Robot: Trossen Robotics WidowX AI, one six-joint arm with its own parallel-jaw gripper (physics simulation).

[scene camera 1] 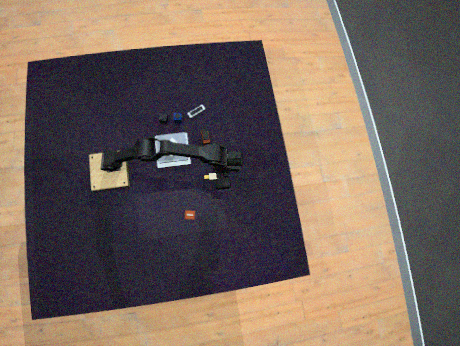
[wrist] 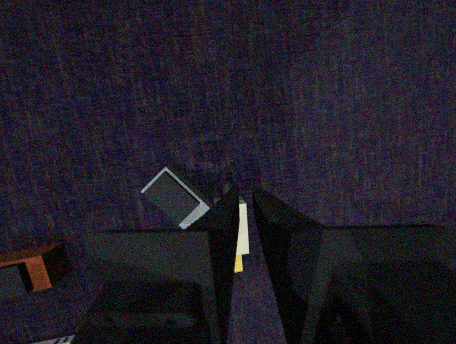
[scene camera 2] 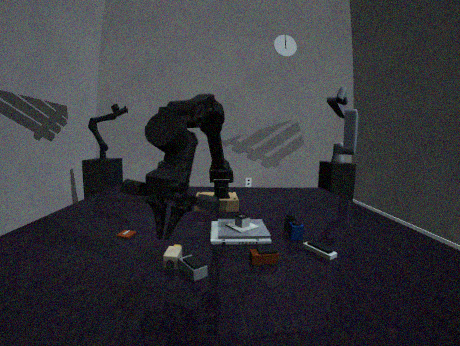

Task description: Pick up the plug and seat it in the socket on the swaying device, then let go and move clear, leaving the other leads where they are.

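Note:
The cream plug (scene camera 1: 211,176) (scene camera 2: 172,256) (wrist: 242,225) with a yellow tip lies on the dark mat (scene camera 1: 92,241). In the wrist view it shows through the narrow gap between my fingers, partly hidden by the left finger. My gripper (wrist: 245,193) is shut just over it, with nothing gripped. The device is a grey slab (scene camera 1: 179,139) (scene camera 2: 259,233) with a small socket block (scene camera 2: 243,220) on top. It sits left of the gripper, under my forearm, in the overhead view.
A grey box with a dark top (scene camera 1: 222,182) (scene camera 2: 193,267) (wrist: 173,201) lies right beside the plug. An orange block (scene camera 1: 205,136) (scene camera 2: 264,257) (wrist: 35,268), a blue block (scene camera 1: 177,117) (scene camera 2: 296,231), a dark block (scene camera 1: 163,118), a white frame (scene camera 1: 196,110) (scene camera 2: 319,250) and a flat orange piece (scene camera 1: 189,214) (scene camera 2: 126,233) lie around.

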